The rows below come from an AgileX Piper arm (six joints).
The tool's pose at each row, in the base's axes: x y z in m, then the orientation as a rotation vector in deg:
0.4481, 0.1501, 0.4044, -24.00, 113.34, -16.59
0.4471, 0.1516, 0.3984, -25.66, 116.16, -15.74
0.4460, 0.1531, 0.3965, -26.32, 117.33, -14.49
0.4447, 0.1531, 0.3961, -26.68, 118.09, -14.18
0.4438, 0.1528, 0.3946, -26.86, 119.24, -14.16
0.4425, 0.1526, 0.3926, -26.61, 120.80, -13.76
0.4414, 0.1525, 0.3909, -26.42, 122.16, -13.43
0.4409, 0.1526, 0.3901, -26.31, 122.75, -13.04
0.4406, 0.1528, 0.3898, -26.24, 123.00, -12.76
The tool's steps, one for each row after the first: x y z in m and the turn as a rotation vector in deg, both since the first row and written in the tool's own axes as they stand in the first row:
0.0047, 0.0038, 0.0016, -1.92, 2.56, -0.60
0.0061, 0.0061, 0.0014, -3.30, 3.43, -0.43
0.0069, 0.0065, 0.0004, -3.83, 4.11, -0.50
0.0086, 0.0069, 0.0002, -4.16, 5.22, -0.54
0.0108, 0.0077, -0.0001, -4.63, 6.64, -0.09
0.0127, 0.0084, -0.0004, -5.04, 7.89, 0.26
0.0135, 0.0089, -0.0005, -5.36, 8.38, 0.54
0.0138, 0.0093, -0.0006, -5.57, 8.57, 0.72

